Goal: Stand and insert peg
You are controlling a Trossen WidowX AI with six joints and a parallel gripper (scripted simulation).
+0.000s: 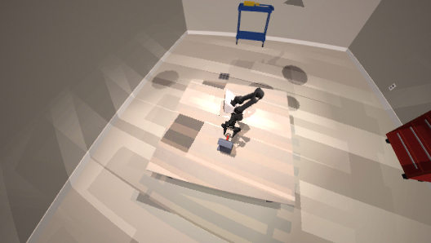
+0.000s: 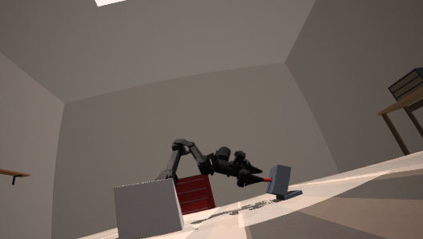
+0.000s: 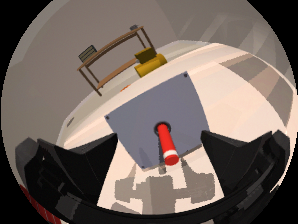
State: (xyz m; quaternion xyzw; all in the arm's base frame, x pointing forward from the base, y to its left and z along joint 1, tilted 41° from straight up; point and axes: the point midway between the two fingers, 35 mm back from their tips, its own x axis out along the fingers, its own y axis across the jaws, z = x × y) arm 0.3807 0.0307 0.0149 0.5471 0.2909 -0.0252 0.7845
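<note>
My gripper tip is now 2 cm above the red peg. The rest, counted from my gripper tip: grey-blue sloped panel (5 cm ahead, 1 cm to the right, 4 cm below).
</note>
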